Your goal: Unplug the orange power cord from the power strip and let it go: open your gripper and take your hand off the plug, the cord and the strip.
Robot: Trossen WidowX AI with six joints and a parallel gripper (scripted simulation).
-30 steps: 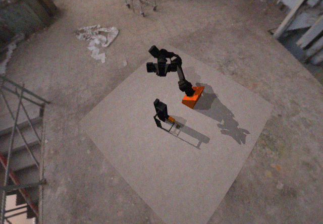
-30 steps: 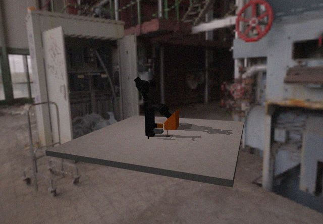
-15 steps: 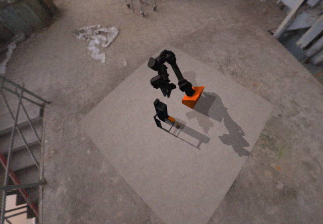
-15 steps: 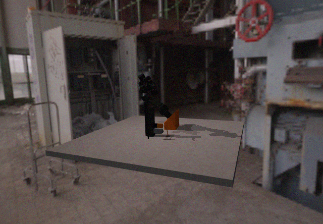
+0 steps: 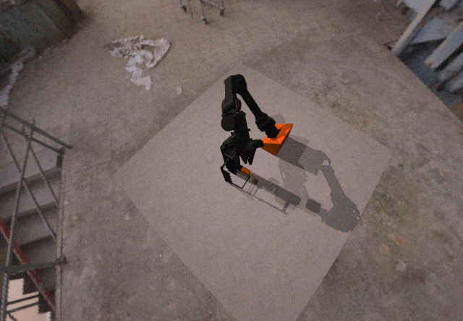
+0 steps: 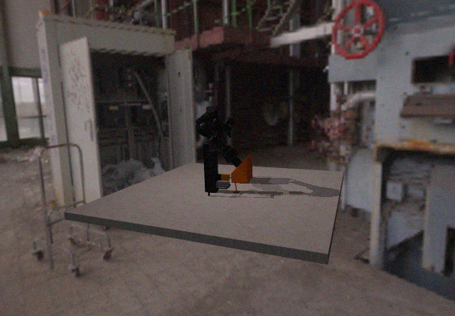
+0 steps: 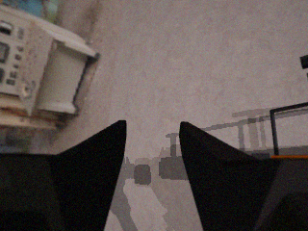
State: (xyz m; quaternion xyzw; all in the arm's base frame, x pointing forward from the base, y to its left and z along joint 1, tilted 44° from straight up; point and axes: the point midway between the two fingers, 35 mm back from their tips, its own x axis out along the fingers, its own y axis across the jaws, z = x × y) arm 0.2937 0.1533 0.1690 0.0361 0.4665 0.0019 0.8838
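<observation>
Right now the orange plug is 22 cm below my gripper tip, 5 cm to the right of it and 3 cm behind it.
</observation>
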